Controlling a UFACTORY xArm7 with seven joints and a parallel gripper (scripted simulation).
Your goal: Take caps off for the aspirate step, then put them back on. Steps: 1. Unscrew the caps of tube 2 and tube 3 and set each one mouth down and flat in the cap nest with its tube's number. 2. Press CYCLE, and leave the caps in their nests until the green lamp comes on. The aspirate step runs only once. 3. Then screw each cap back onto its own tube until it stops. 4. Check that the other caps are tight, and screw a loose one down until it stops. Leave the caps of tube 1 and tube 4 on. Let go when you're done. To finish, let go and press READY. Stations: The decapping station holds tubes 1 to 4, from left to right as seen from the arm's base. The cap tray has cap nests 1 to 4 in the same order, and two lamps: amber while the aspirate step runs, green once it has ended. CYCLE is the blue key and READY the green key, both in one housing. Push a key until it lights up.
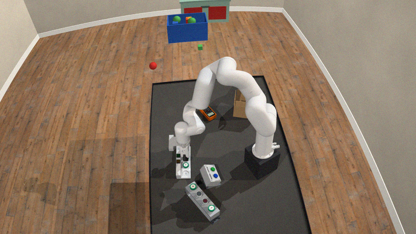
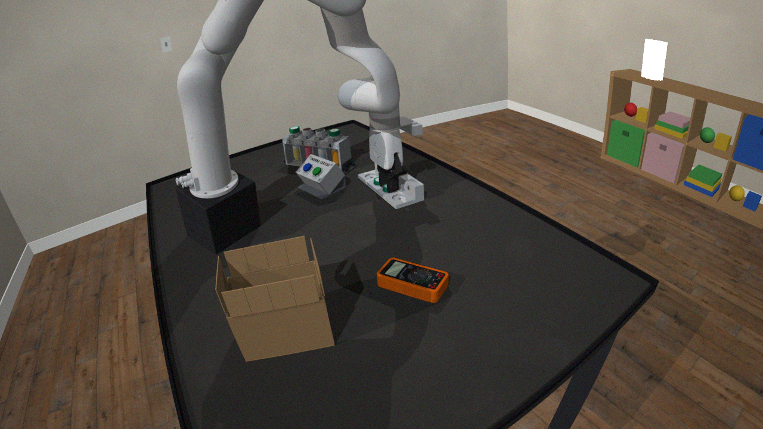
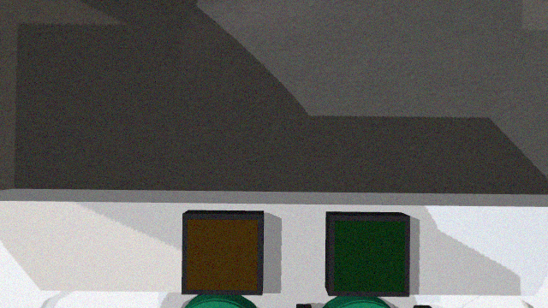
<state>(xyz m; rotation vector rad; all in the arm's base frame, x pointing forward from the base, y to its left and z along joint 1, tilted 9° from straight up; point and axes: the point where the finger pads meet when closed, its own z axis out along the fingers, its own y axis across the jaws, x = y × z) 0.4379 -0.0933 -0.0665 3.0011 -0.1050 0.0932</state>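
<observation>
The blue key is 17 cm to the left of my hand, 16 cm behind it and 3 cm above it. Round my hand: cap: 25 cm to the left, 8 cm above, 3 cm behind; then green key: 15 cm behind, 12 cm to the left, 3 cm above; then key housing: 15 cm to the left, 13 cm behind, 2 cm above.
</observation>
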